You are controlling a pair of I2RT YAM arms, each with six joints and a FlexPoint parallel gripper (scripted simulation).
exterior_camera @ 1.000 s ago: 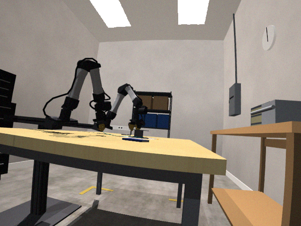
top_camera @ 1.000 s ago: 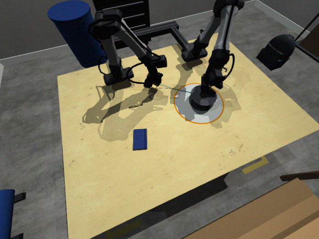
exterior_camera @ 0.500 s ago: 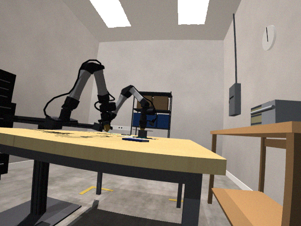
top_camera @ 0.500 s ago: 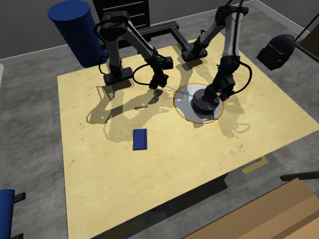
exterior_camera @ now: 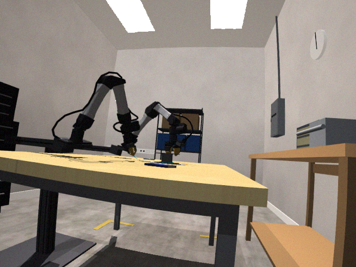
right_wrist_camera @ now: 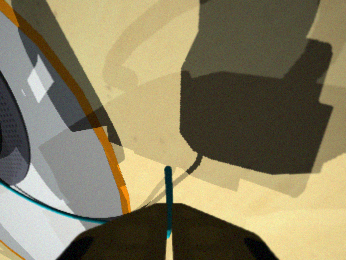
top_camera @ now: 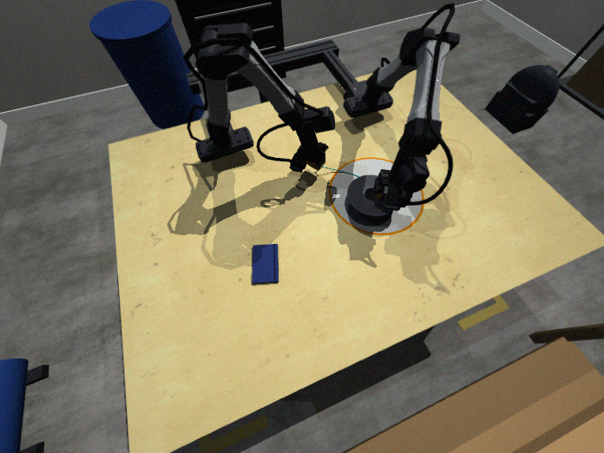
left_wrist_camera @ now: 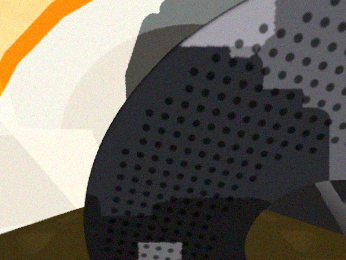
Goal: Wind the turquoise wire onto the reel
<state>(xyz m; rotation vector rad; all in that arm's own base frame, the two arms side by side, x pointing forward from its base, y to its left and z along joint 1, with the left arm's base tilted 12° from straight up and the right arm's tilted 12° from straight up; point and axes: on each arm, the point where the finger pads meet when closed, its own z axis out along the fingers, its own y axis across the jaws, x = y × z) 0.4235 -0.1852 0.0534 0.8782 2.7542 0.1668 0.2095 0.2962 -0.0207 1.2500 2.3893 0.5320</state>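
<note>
Now: the dark grey reel 3 cm behind my left hand, 5 cm to the right of it and 3 cm below it. The rest, counted from my left hand: black hex key (27 cm behind, 35 cm to the left, 6 cm below); then blue notebook (4 cm ahead, 46 cm to the right, 6 cm below); then orange painted ring (7 cm behind, 6 cm below).
</note>
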